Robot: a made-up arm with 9 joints.
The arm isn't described. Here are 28 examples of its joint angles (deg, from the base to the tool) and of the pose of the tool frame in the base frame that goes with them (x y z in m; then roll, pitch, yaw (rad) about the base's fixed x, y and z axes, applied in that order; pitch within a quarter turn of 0, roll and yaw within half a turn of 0).
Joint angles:
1: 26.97 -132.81 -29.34 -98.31 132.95 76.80 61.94 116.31 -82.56
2: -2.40 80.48 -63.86 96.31 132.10 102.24 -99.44 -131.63 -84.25
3: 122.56 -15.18 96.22 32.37 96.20 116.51 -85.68 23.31 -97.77
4: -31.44 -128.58 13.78 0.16 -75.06 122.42 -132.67 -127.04 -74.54
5: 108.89 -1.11 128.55 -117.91 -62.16 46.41 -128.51 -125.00 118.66
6: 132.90 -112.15 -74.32 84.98 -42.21 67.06 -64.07 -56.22 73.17
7: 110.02 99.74 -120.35 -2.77 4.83 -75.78 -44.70 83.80 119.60
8: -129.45 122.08 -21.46 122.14 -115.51 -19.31 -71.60 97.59 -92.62
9: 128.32 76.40 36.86 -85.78 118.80 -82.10 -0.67 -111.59 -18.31
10: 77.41 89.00 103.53 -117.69 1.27 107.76 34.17 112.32 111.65
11: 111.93 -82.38 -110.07 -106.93 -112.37 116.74 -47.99 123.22 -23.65
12: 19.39 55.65 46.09 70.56 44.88 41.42 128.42 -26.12 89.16
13: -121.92 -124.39 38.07 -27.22 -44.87 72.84 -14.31 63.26 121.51
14: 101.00 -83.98 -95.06 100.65 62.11 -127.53 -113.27 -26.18 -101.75
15: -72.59 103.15 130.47 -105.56 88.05 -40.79 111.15 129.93 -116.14
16: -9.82 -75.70 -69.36 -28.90 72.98 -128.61 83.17 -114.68 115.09
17: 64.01 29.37 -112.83 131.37 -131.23 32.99 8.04 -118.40 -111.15
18: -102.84 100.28 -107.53 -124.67 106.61 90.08 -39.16 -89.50 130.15
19: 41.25 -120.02 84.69 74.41 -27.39 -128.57 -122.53 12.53 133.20
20: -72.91 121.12 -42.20 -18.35 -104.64 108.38 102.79 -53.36 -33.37
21: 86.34 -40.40 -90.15 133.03 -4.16 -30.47 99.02 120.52 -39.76
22: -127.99 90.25 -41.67 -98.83 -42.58 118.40 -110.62 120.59 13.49
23: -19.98 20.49 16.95 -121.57 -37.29 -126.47 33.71 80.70 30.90
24: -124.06 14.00 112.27 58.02 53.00 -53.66 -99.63 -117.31 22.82
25: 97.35 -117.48 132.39 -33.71 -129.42 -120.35 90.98 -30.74 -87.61
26: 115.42 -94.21 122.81 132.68 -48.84 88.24 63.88 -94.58 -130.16
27: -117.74 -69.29 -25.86 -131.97 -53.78 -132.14 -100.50 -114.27 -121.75
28: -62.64 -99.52 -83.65 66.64 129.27 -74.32 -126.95 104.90 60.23
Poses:
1: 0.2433 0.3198 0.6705 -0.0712 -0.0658 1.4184
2: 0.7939 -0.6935 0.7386 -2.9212 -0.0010 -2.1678
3: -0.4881 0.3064 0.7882 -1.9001 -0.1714 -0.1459
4: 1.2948 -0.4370 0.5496 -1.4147 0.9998 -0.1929
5: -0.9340 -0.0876 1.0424 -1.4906 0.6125 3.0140
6: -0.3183 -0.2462 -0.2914 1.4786 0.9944 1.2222
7: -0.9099 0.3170 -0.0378 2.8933 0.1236 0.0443
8: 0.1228 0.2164 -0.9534 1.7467 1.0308 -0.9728
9: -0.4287 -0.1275 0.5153 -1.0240 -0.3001 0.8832
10: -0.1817 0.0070 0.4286 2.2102 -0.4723 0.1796
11: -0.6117 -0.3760 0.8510 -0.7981 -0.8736 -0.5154
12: -0.1659 0.2405 0.5319 2.8766 -0.3026 0.6361
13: -0.1417 -0.3401 -0.4057 -2.0013 0.5915 2.2179
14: 0.0161 0.6389 -0.0960 1.3542 -0.4293 1.5031
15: 0.5852 0.0462 0.0449 -1.8571 -0.6578 1.8135
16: 0.4895 0.0268 0.6225 -0.2920 0.6672 -1.3420
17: -0.3512 -0.0407 0.3319 2.2041 0.6018 -0.8817
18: 0.9511 0.0033 -0.3912 -3.0358 -0.1801 -1.3476
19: -0.2834 -0.7348 0.6837 -2.7391 -0.2712 2.6214
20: 1.0099 -0.2256 0.0279 -2.4626 0.0323 -0.0116
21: -0.3228 -0.0030 0.1453 2.2062 -0.4519 0.5158
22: -0.1868 0.4213 -1.0321 0.7621 0.0523 -2.6391
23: 0.5139 0.0285 0.2994 -2.0744 -0.3158 -0.7532
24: 0.5566 0.3648 0.0056 -1.9505 -0.5244 -1.8267
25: -0.5731 -0.5186 0.5533 -3.1201 -0.5286 -2.5278
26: -0.7621 -0.1749 0.0037 -2.3319 0.1995 -3.1028
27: 0.1212 0.2440 0.2522 -1.7941 -0.1979 -0.3555
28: 0.6646 0.0149 0.4230 -0.9132 -0.5885 1.6815
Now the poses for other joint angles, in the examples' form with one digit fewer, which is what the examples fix.
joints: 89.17 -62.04 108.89 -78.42 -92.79 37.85 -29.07 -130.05 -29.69
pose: -0.294 -0.286 0.862 -0.874 -1.246 1.785
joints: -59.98 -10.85 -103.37 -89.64 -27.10 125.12 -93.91 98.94 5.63
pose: 0.980 0.398 -0.320 0.148 0.756 2.482
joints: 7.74 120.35 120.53 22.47 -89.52 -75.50 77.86 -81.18 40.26
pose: 0.393 0.469 0.227 -0.221 -0.405 -2.886
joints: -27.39 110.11 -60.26 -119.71 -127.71 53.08 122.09 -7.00 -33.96
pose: 0.646 -0.271 0.811 -0.559 -0.492 -1.300
